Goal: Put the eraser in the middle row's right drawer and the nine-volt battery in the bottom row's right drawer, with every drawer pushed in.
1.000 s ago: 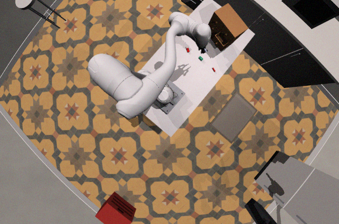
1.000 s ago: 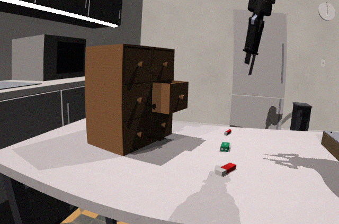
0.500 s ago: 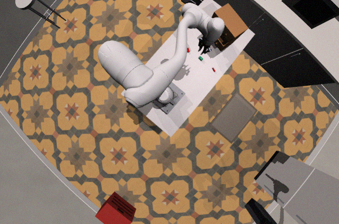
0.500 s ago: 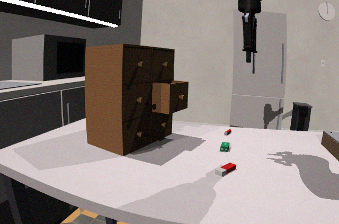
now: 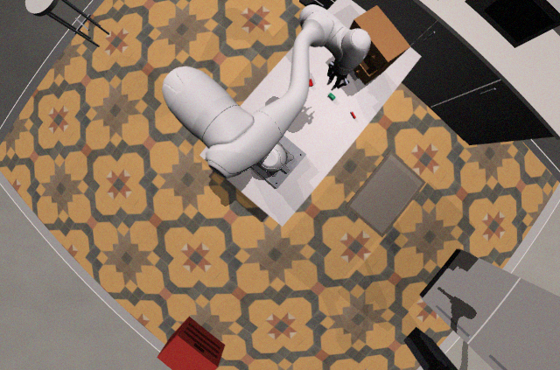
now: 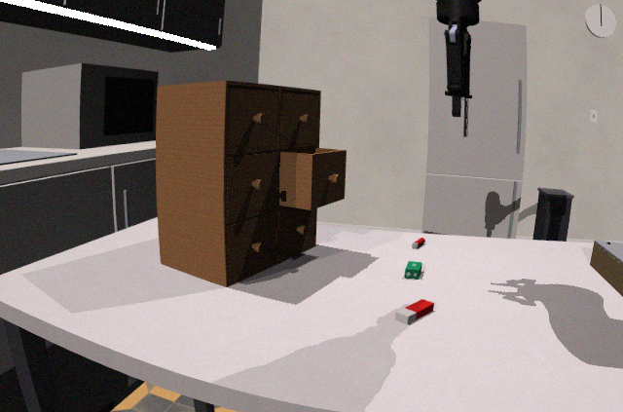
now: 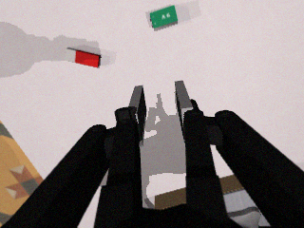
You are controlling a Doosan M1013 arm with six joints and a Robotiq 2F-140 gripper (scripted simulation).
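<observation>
The white eraser lies 30 mm ahead of my hand, 160 mm to the left of it and 280 mm below it. The rest, counted from my hand: red cylinder (80 mm ahead, 210 mm to the right, 280 mm below); green nine-volt battery (60 mm ahead, 10 mm to the right, 280 mm below).
</observation>
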